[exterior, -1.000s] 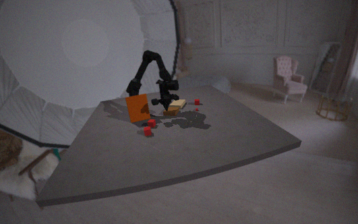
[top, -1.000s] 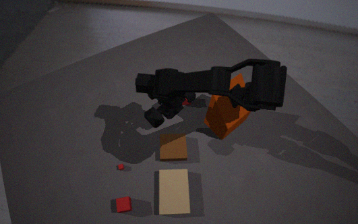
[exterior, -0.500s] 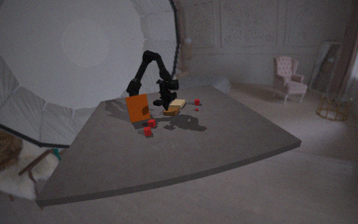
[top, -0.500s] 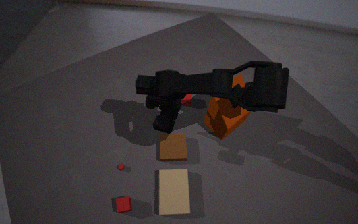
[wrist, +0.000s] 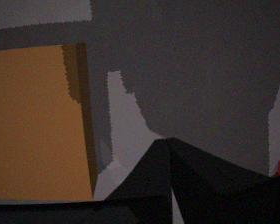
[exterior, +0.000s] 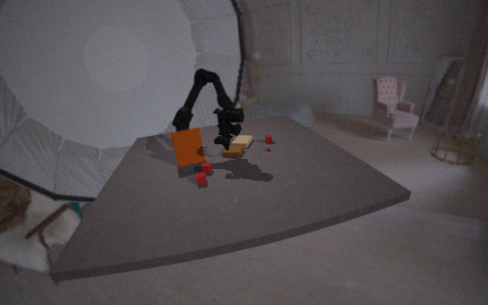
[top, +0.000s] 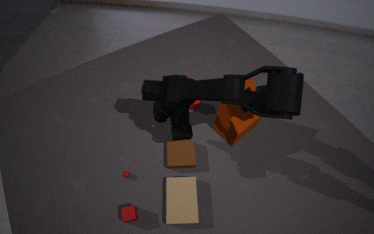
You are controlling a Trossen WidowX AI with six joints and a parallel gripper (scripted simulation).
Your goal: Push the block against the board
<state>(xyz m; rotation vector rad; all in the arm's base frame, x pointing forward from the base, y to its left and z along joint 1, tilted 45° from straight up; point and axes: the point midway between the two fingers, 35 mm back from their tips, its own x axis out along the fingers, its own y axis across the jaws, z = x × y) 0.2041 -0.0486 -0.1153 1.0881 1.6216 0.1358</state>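
Now: gripper tip 50 mm short of the square block, 70 mm to the right of it and 50 mm above it. From my gripper tip the other things lie so: board: 160 mm ahead, 190 mm to the left, 50 mm below; then tiny cube: 240 mm ahead, 10 mm to the left, 50 mm below.
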